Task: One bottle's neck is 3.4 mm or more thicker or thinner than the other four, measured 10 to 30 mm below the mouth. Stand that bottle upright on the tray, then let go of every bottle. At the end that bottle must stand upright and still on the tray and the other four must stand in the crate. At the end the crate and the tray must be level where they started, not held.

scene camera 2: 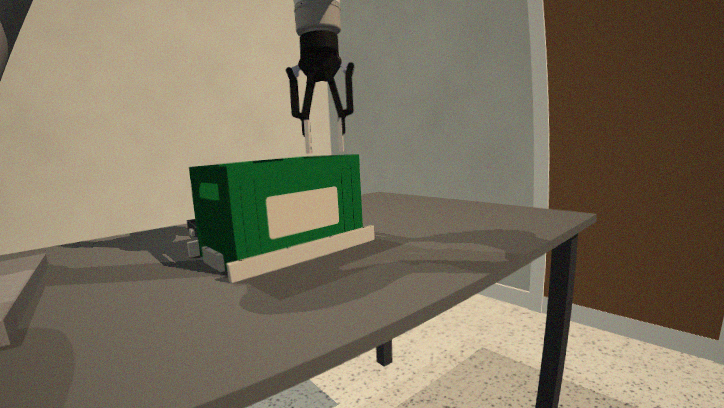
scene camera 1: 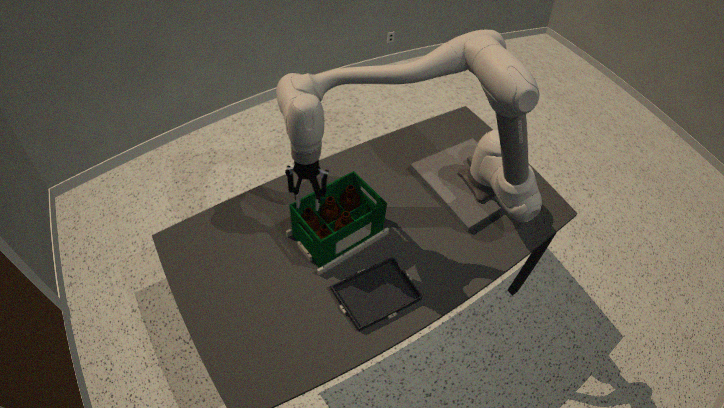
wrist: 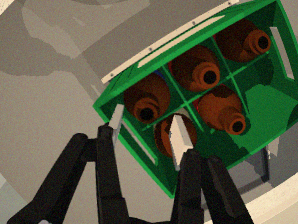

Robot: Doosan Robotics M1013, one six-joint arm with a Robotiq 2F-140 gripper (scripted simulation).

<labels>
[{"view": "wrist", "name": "my gripper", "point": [147,120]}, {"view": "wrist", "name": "black tray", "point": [254,171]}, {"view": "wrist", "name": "crate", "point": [261,85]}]
</labels>
